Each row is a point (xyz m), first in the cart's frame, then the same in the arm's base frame.
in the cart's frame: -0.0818 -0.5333 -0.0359
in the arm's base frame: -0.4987 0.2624 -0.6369
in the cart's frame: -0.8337 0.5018 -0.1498
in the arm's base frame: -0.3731 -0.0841 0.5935
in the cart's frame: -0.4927 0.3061 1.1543
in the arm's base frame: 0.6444 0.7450 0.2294
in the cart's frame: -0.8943 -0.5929 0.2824
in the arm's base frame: 0.1598 -0.2785 -0.4395
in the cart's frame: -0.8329 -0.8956 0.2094
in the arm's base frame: 0.1015 -0.3577 -0.7412
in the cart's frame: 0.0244 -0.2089 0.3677
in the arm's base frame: -0.2276 0.6413 -0.3872
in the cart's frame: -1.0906 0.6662 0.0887
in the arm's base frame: -0.0639 -0.1327 0.8215
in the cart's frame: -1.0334 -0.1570 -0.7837
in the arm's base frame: -0.7670 -0.7536 0.0717
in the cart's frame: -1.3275 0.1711 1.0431
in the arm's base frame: 0.9425 -0.0388 0.3851
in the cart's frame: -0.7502 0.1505 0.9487
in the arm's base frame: 0.5981 0.3871 0.1788
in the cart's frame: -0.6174 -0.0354 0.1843
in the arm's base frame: -0.1162 0.0807 -0.0013
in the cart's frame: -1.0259 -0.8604 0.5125
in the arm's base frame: 0.4532 -0.3642 -0.6595
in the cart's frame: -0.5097 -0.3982 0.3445
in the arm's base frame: 0.0171 0.1296 -0.3870
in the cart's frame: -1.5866 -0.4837 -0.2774
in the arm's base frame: -0.0307 -1.0770 -0.0781
